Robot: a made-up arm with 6 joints.
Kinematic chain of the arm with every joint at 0, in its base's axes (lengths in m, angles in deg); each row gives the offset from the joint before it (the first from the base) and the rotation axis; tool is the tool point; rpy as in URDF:
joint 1: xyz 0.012 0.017 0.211 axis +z
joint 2: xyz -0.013 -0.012 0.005 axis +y
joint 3: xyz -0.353 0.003 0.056 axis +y
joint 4: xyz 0.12 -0.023 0 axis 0.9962 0 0.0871
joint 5: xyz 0 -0.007 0.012 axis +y
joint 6: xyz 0.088 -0.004 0.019 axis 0.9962 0 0.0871
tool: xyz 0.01 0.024 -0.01 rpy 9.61 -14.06 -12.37
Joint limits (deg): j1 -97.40..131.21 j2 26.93..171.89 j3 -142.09..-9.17 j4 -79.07..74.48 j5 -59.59..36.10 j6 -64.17..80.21
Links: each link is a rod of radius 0.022 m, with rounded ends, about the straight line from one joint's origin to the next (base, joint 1, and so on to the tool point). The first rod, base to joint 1, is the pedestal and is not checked.
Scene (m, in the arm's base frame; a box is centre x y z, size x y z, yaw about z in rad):
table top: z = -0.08
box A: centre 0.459 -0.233 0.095 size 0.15 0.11 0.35 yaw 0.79
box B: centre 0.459 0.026 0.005 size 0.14 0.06 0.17 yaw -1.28
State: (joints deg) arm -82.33 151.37 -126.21 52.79 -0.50 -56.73
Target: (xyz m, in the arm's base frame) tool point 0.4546 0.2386 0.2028
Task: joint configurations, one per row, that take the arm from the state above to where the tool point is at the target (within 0.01 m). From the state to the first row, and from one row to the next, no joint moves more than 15 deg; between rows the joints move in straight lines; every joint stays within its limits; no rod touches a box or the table.
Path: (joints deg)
1: -68.33 148.65 -128.10 53.72 0.90 -56.27
2: -54.33 145.93 -129.98 54.65 2.30 -55.81
3: -40.32 143.21 -131.87 55.59 3.70 -55.34
4: -26.32 140.48 -133.75 56.52 5.10 -54.88
5: -12.90 143.47 -130.26 56.75 8.62 -54.94
6: 0.52 146.45 -126.76 56.97 12.13 -55.01
7: 13.94 149.43 -123.27 57.20 15.64 -55.07
8: 27.35 152.42 -119.77 57.43 19.15 -55.13

